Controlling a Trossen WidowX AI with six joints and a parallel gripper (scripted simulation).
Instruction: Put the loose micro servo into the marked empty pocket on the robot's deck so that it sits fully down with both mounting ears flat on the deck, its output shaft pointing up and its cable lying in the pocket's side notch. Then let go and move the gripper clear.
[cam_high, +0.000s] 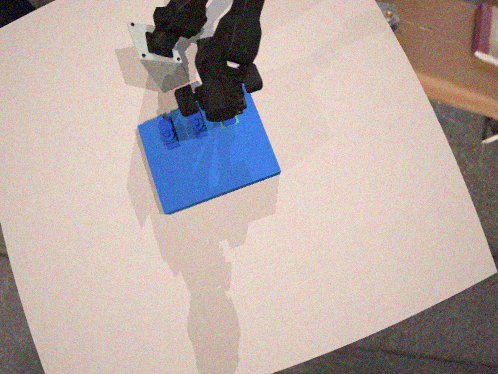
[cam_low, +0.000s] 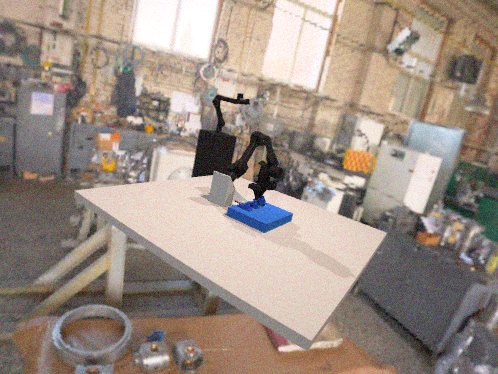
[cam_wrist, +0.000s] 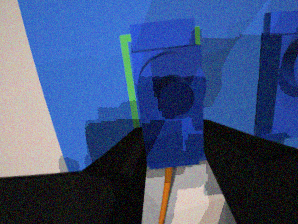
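The blue deck is 13 cm ahead of my gripper tip, 7 cm to the right of it and 5 cm below it.
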